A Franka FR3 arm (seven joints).
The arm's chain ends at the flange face. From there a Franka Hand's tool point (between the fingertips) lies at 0.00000 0.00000 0.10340 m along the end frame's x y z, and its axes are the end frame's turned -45 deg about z.
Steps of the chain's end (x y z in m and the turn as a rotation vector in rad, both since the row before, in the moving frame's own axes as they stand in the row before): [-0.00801 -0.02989 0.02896 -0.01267 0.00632 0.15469]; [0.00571 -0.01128 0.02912 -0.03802 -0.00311 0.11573]
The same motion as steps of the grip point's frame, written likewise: [0.01490 -0.02545 0.02895 -0.01343 -0.00449 0.15469]; [0.00887 -0.00157 0.02904 -0.02469 -0.02908 0.11573]
